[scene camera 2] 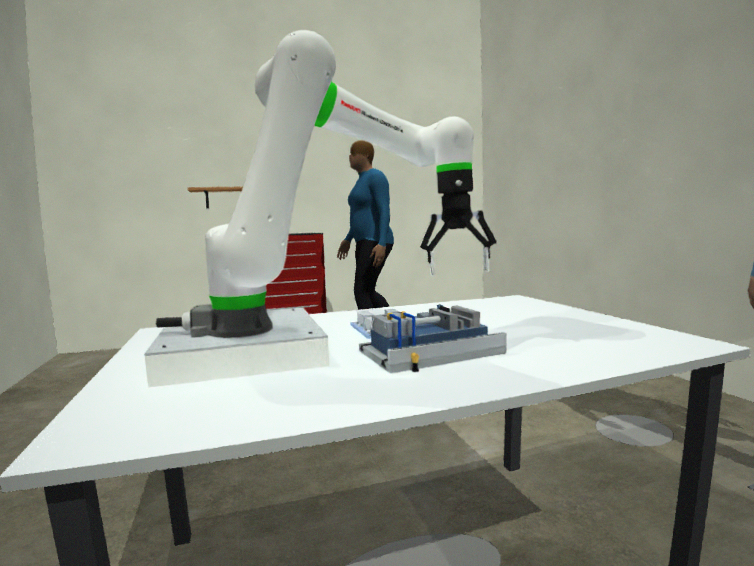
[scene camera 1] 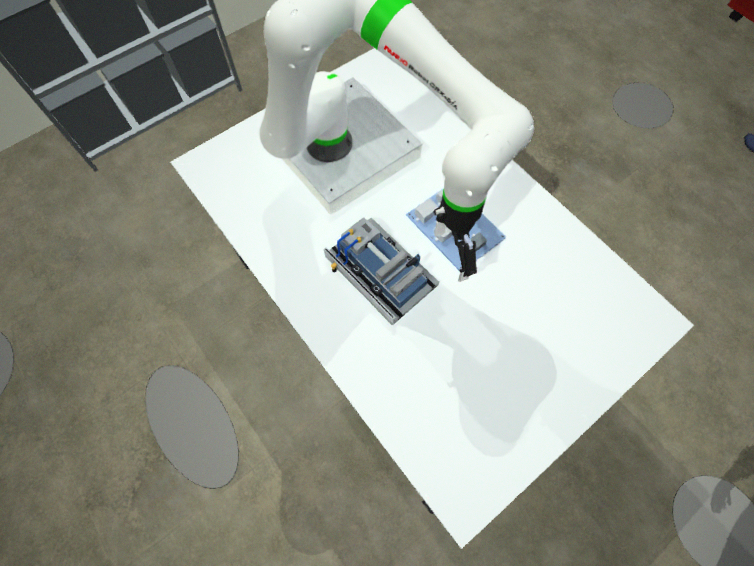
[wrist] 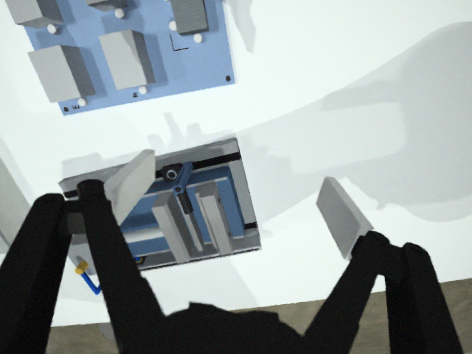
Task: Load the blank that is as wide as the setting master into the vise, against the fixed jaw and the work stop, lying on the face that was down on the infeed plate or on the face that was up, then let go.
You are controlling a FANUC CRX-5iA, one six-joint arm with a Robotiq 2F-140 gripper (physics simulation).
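Frame: origin at the arm's base, x ahead, y left, z up, level; metres.
Seen in the pictures: gripper, between the fingertips: [scene camera 2: 459,273] [scene camera 1: 451,256] [wrist: 238,177]; arm's base, origin of its link: [scene camera 2: 240,330] [scene camera 1: 329,143].
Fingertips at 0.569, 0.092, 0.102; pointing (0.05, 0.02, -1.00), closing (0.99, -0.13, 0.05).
Observation:
Offsets run from my fingertips to a thing's top centre, as dx, dy, dz. "*": to the spot under its first point. Level surfaces: height alone.
My gripper [scene camera 1: 452,244] [scene camera 2: 459,266] [wrist: 238,177] is open and empty, high above the table, between plate and vise in the wrist view. The vise @(-0.121, -0.142, -0.073) [scene camera 1: 415,293] [scene camera 2: 435,335] has a fixed jaw [scene camera 1: 406,281] [wrist: 214,217] and a moving jaw [scene camera 1: 392,266] [wrist: 171,227], with an empty gap between. The work stop @(* -0.066, -0.049, -0.077) [wrist: 182,185] is a blue arm with a dark tip over the gap. Light grey blanks @(-0.225, +0.074, -0.128) [wrist: 62,72] @(-0.136, +0.090, -0.128) [wrist: 125,60] stand on the blue infeed plate @(-0.146, +0.135, -0.164) [scene camera 1: 447,248] [wrist: 200,65] beside the darker block @(-0.059, +0.151, -0.139) [scene camera 1: 479,241] [wrist: 191,17], seemingly the setting master. I cannot tell which blank matches its width.
The robot's base plate [scene camera 1: 380,130] [scene camera 2: 237,359] stands on the white table @(dz -0.172) [scene camera 1: 395,389] [scene camera 2: 243,420], behind the vise. Blue hoses @(* -0.214, -0.235, -0.094) [scene camera 2: 399,332] rise at the vise's rear end. A person [scene camera 2: 370,213] and a red cabinet [scene camera 2: 304,268] stand beyond the table.

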